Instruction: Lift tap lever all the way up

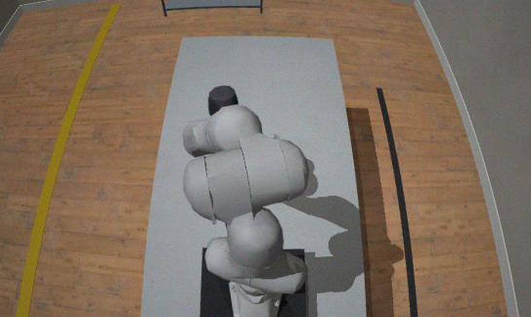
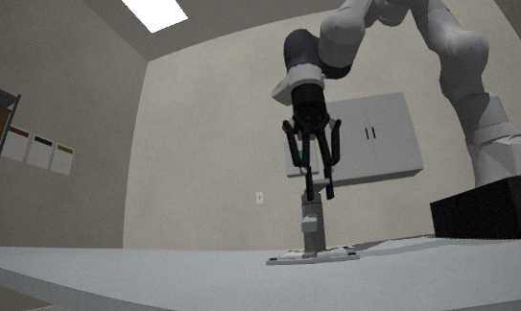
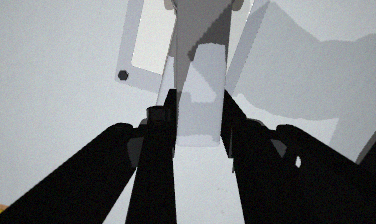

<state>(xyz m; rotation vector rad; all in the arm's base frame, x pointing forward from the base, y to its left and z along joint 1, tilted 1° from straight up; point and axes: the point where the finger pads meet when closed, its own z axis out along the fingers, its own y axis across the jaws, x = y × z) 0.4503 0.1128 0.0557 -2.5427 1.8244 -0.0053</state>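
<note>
Now: the lever 30 mm to the right of my hand and 10 mm ahead of it. From my hand the other things lie so: flat grey base plate 140 mm below, 80 mm to the right, 30 mm ahead; then grey tap 60 mm to the right, 40 mm below, 20 mm ahead.
</note>
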